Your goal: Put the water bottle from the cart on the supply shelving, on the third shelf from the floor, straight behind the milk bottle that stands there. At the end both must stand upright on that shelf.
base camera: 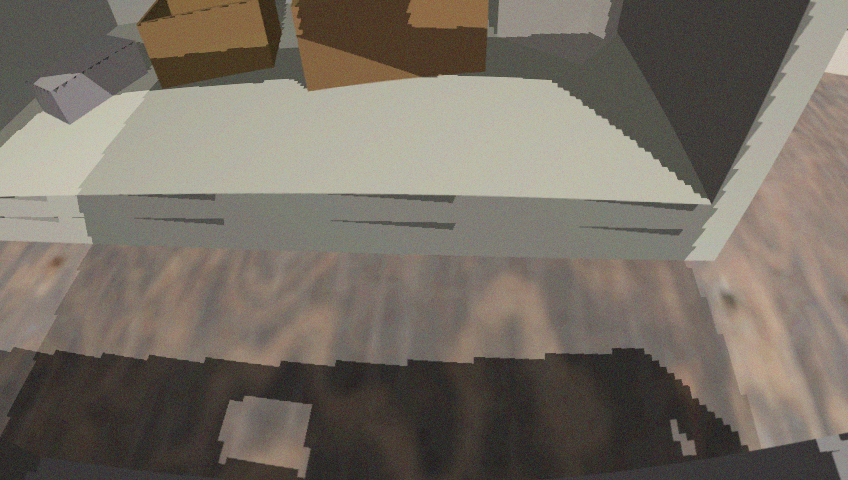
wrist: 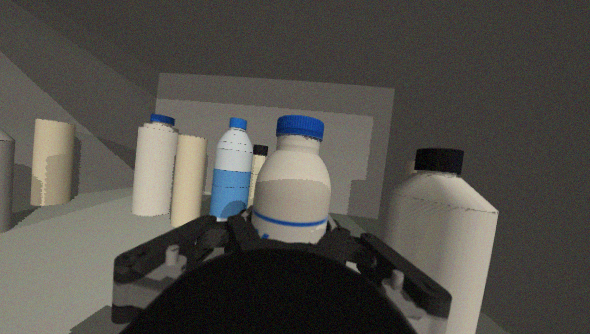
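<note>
The milk bottle, white with a blue cap and a blue line, stands upright in the middle of the wrist view. My gripper is shut on the milk bottle, with a finger at each side of its body; the bottle's base is hidden by the gripper. A water bottle, blue and clear with a blue cap, stands upright on the shelf, farther back and to the left of the milk bottle. The gripper does not show in the base camera view.
A large white bottle with a black cap stands close at the right. A white blue-capped bottle, cream cylinders and a black-capped bottle stand around the water bottle. Brown boxes sit on a low shelf.
</note>
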